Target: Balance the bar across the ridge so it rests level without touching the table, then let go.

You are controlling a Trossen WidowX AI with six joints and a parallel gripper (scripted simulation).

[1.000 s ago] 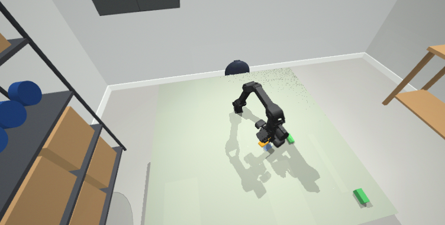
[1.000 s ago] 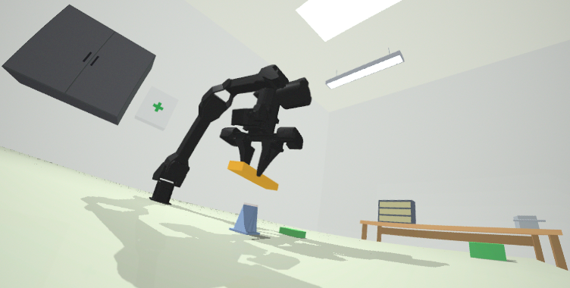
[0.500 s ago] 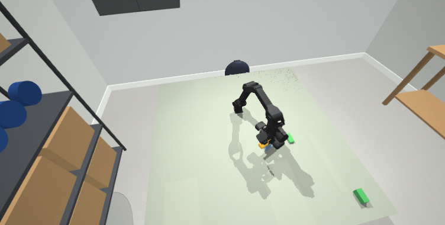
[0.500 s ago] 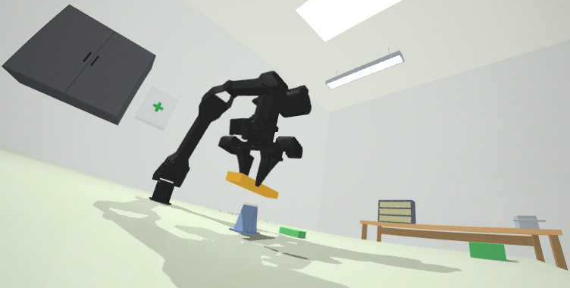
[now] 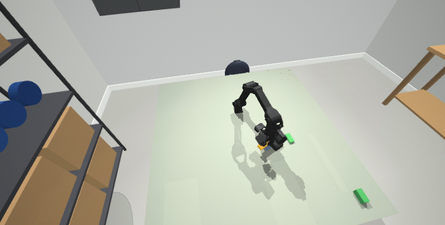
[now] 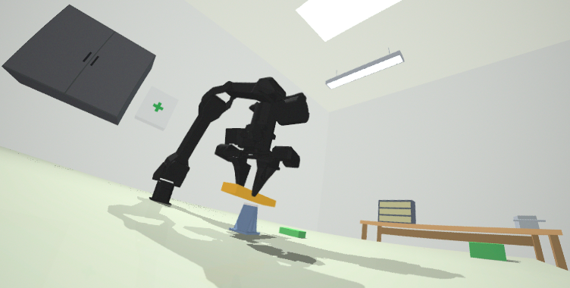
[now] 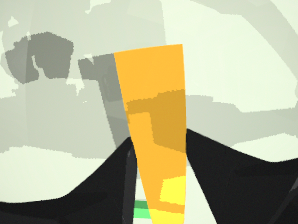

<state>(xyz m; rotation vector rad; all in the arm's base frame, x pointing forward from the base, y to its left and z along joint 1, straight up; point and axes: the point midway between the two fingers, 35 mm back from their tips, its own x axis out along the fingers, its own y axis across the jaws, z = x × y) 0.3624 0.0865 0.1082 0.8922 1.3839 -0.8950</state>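
Now: gripper tip 30 mm to the right of the orange bar and 10 mm past it.
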